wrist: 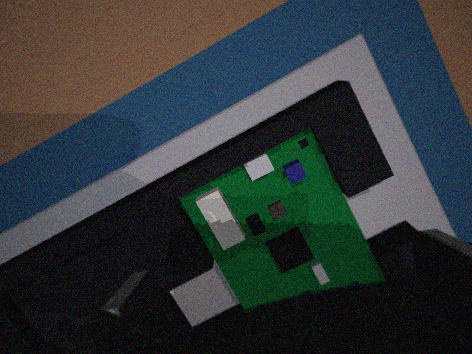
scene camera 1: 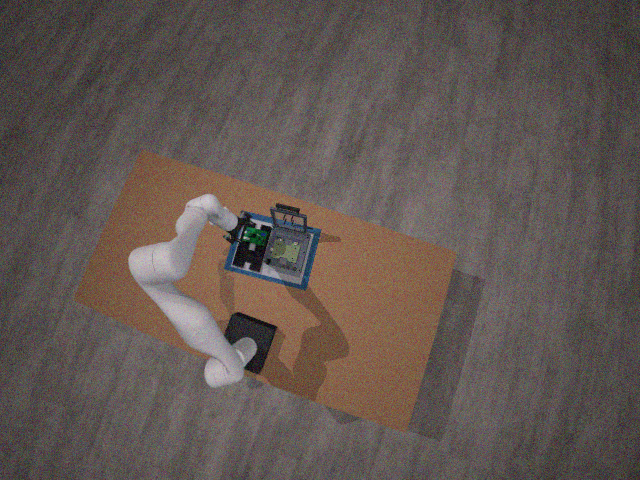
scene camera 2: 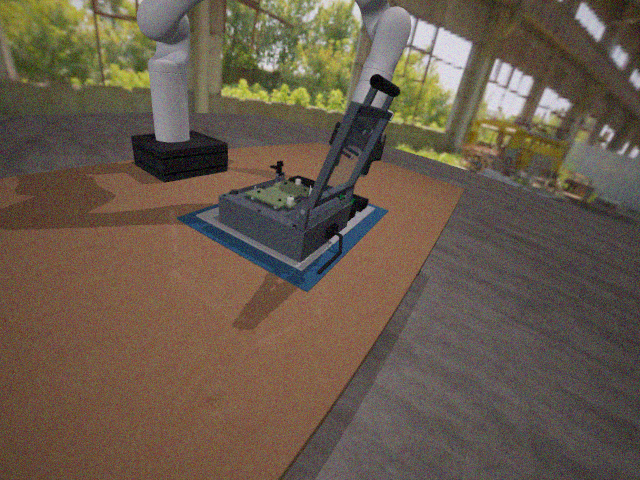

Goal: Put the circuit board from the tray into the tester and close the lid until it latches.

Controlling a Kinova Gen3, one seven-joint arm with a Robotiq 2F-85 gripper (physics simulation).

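Frame: origin at the arm's base, x right, y back, z down, level; centimetres.
Seen in the pictures: gripper, fingertip midpoint: (wrist: 285, 279) (scene camera 1: 245, 231) (scene camera 2: 346, 170); arm's base, origin of the base link: (scene camera 1: 246, 348) (scene camera 2: 173, 138).
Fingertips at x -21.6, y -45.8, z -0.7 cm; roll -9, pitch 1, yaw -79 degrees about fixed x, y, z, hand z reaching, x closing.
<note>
Offsets run from my fingertips to a thing's top centre. "spot": to the spot under its first point. Level surfaces: height alone.
The green circuit board @(dx +2.6, dy -0.5, dz +6.4 cm) (scene camera 1: 254, 235) (wrist: 284, 225) lies flat in the black tray @(spot: dx +4.0, dy +10.2, dz +7.3 cm) (scene camera 1: 248, 257) (wrist: 143, 225), at the tray's far end. My gripper (scene camera 1: 242, 230) is open and empty; it hangs just above the board's left edge. In scene camera 2 it is hidden behind the lid. The grey tester @(spot: dx +21.5, dy +0.8, dz +2.3 cm) (scene camera 1: 288, 252) (scene camera 2: 270, 224) stands right of the tray, with a pale green bed showing on top. Its lid @(dx +18.1, dy -11.5, dz -13.5 cm) (scene camera 1: 288, 216) (scene camera 2: 356, 138) is tilted up and open, its black handle @(dx +17.8, dy -13.7, dz -18.4 cm) (scene camera 2: 385, 85) at the top.
Tray and tester stand on a light grey plate @(spot: dx -5.0, dy -7.0, dz +8.5 cm) (wrist: 368, 63) on a blue mat @(dz +8.9 cm) (scene camera 1: 309, 281) (scene camera 2: 290, 273) (wrist: 199, 88) on the brown table @(dz +9.1 cm) (scene camera 1: 375, 310) (scene camera 2: 199, 357). The arm's black base (scene camera 1: 251, 333) (scene camera 2: 180, 154) stands near the table's front edge.
</note>
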